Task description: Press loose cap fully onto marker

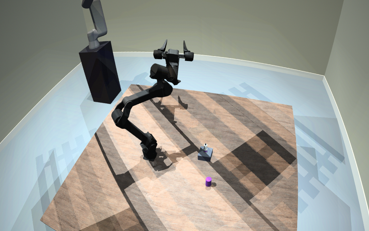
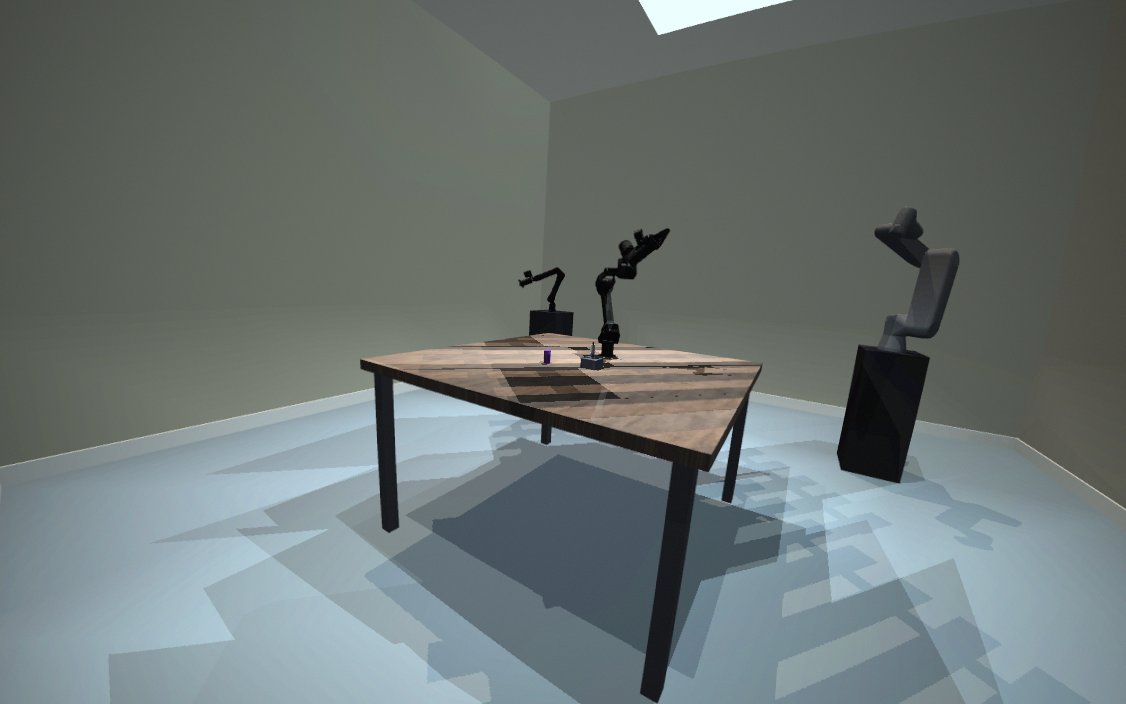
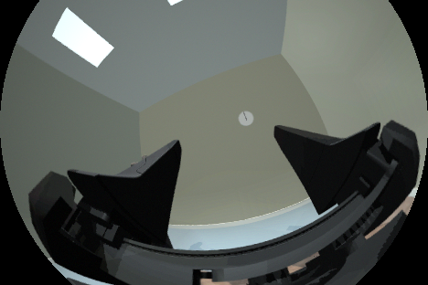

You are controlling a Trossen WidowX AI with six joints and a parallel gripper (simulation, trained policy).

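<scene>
Right now my gripper tip is 54 cm above the purple cap, 38 cm to the left of it and 25 cm short of it. Also, from my gripper tip: grey holder block: 55 cm below, 20 cm to the right, 19 cm ahead.
</scene>
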